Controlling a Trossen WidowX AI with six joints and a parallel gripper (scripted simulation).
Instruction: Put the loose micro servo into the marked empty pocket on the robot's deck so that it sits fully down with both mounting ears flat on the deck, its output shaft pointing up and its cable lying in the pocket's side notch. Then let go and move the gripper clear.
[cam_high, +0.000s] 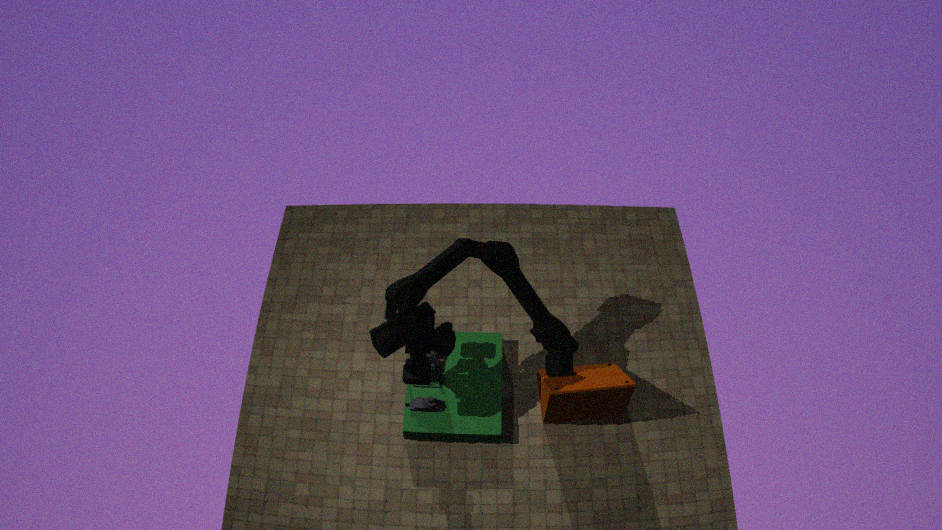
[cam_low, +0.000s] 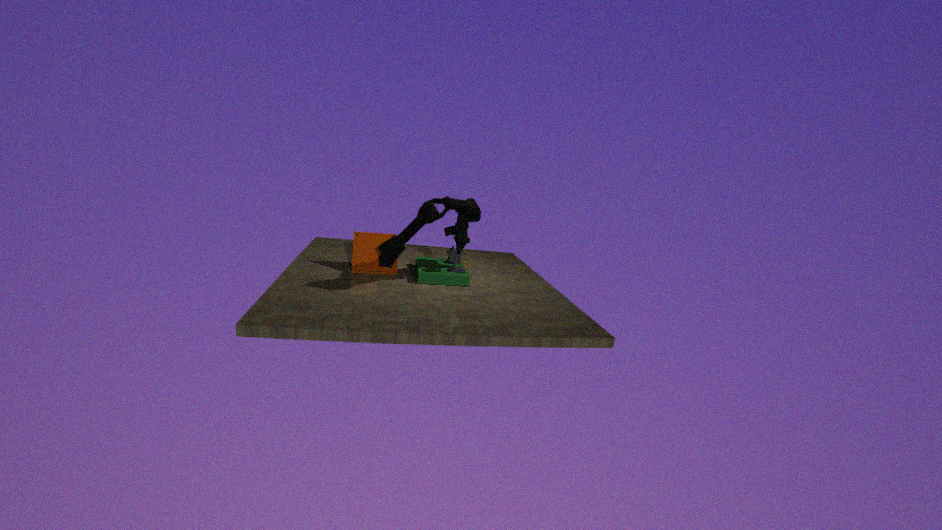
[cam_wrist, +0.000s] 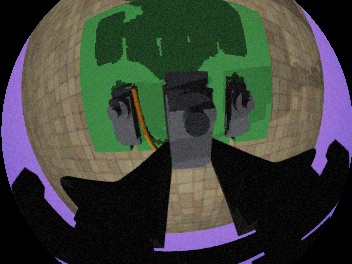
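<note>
Right now my gripper tip is 120 mm past the green deck and 100 mm above it.
</note>
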